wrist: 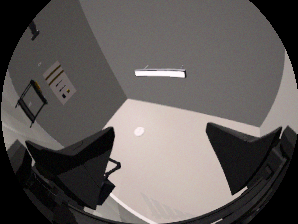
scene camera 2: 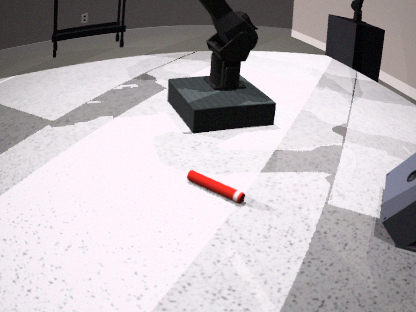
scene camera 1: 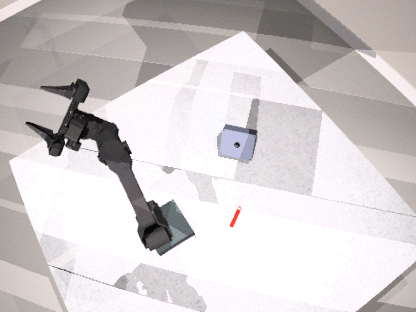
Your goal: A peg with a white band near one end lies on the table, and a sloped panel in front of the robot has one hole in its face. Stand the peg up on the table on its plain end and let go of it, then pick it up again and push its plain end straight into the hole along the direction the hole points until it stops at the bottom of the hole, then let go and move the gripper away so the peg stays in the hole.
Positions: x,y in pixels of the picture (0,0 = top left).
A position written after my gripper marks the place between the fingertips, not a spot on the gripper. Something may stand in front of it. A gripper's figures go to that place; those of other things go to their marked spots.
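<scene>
There's a grey-blue sloped panel [scene camera 1: 230,134] that's 138 cm from the lens, and my gripper [scene camera 1: 32,105] is 87 cm from the lens.
</scene>
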